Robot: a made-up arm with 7 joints. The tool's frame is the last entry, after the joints.
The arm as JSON. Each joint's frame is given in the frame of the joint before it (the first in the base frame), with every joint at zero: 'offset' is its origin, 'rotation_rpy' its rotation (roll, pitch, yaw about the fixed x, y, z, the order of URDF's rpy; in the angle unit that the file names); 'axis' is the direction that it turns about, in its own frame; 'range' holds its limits. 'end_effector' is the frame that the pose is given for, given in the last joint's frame.
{
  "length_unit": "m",
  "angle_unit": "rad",
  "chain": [
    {
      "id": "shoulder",
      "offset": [
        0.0,
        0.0,
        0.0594
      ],
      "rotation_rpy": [
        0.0,
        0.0,
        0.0
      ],
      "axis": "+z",
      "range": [
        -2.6,
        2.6
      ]
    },
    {
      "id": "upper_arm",
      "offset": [
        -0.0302,
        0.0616,
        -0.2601
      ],
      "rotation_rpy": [
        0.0,
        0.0,
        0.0
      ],
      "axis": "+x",
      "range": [
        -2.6,
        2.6
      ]
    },
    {
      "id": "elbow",
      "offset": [
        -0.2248,
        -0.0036,
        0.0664
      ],
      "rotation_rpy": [
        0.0,
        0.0,
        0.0
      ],
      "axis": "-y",
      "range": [
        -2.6,
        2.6
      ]
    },
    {
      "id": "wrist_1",
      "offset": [
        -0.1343,
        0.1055,
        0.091
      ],
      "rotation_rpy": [
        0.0,
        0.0,
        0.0
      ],
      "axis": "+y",
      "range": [
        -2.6,
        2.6
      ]
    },
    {
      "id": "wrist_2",
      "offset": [
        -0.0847,
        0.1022,
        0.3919
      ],
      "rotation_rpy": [
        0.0,
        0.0,
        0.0
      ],
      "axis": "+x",
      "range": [
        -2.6,
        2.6
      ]
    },
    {
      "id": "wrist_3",
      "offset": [
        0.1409,
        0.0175,
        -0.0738
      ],
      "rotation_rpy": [
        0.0,
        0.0,
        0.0
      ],
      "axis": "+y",
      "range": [
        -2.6,
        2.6
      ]
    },
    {
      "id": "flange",
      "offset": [
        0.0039,
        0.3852,
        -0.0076
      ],
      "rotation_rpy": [
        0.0,
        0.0,
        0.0
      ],
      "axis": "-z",
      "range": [
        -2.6,
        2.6
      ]
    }
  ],
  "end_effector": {
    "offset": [
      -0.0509,
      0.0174,
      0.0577
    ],
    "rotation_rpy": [
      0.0,
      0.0,
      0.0
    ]
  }
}
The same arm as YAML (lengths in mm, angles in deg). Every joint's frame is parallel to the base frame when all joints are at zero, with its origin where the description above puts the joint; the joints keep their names.
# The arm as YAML. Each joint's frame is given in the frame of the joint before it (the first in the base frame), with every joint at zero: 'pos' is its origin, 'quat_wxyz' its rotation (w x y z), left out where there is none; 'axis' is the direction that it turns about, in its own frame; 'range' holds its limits. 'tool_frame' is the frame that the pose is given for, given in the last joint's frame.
length_unit: mm
angle_unit: deg
joints:
  - joint: shoulder
    pos: [0.0, 0.0, 59.4]
    axis: "+z"
    range: [-148.97, 148.97]
  - joint: upper_arm
    pos: [-30.2, 61.6, -260.1]
    axis: "+x"
    range: [-148.97, 148.97]
  - joint: elbow
    pos: [-224.8, -3.6, 66.4]
    axis: "-y"
    range: [-148.97, 148.97]
  - joint: wrist_1
    pos: [-134.3, 105.5, 91.0]
    axis: "+y"
    range: [-148.97, 148.97]
  - joint: wrist_2
    pos: [-84.7, 102.2, 391.9]
    axis: "+x"
    range: [-148.97, 148.97]
  - joint: wrist_3
    pos: [140.9, 17.5, -73.8]
    axis: "+y"
    range: [-148.97, 148.97]
  - joint: flange
    pos: [3.9, 385.2, -7.6]
    axis: "-z"
    range: [-148.97, 148.97]
tool_frame:
  pos: [-50.9, 17.4, 57.7]

